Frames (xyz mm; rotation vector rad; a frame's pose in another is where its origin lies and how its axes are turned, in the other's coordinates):
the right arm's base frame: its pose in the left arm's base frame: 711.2 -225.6 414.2 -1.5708 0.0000 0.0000
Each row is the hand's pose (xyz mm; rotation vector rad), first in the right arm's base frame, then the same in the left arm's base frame.
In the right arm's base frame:
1: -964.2 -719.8 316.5 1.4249 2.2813 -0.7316
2: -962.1 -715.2 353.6 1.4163 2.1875 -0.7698
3: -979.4 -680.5 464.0 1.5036 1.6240 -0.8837
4: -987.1 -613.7 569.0 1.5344 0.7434 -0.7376
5: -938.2 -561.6 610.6 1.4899 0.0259 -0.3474
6: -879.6 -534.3 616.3 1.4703 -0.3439 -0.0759
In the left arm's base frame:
1: -253.0 90.9 1134.0 0.5641 0.9439 -1.8352
2: -250.9 128.0 1129.4 0.5092 0.8687 -1.8121
3: -268.2 238.4 1094.7 0.3432 0.4588 -1.5541
4: -275.9 343.4 1027.9 0.0922 0.0037 -0.9373
5: -227.0 385.0 975.8 -0.0667 -0.2067 -0.2400
6: -168.4 390.7 948.5 -0.0860 -0.2706 0.1728

